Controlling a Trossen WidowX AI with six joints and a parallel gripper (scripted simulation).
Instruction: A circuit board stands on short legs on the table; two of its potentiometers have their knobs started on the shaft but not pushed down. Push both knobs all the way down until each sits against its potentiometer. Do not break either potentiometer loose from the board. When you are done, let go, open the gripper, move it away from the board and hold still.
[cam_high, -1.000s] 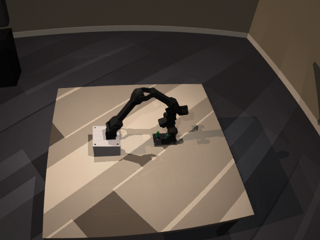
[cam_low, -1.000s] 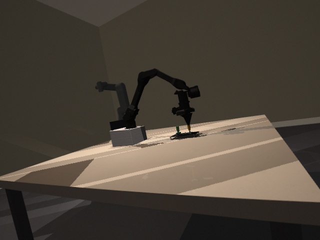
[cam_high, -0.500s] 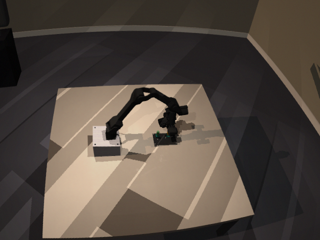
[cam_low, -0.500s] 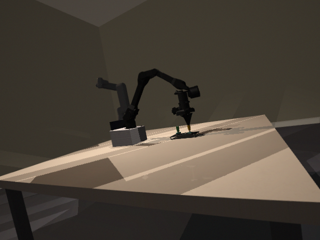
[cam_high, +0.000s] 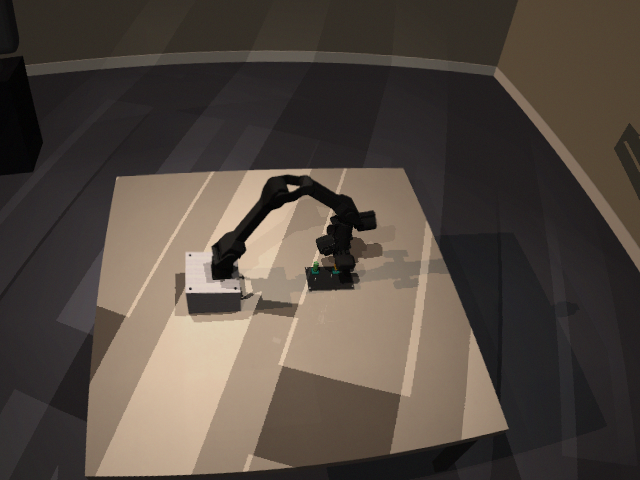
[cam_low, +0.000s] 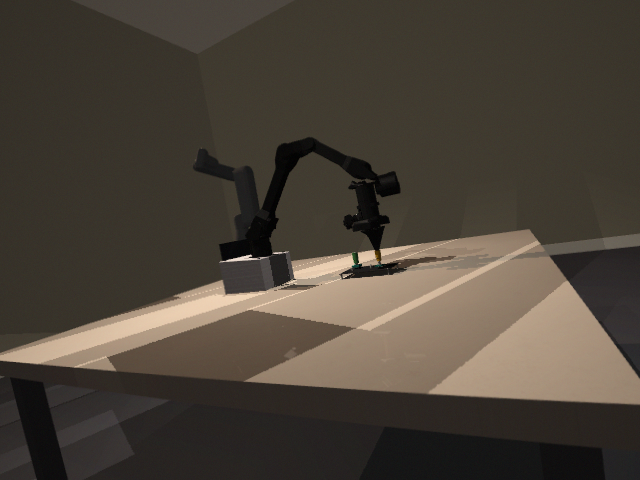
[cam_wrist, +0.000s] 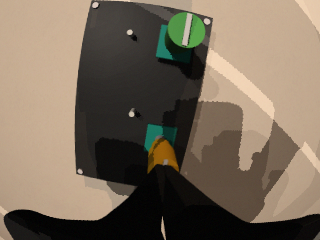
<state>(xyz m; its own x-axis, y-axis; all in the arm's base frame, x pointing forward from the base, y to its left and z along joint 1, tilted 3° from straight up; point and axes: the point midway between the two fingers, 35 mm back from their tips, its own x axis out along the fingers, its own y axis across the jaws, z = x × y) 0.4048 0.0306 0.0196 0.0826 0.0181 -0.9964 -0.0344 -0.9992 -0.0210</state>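
Right now my gripper tip is 1 cm above the orange knob. From my gripper tip the other things lie so: green knob (8 cm behind, 1 cm below).
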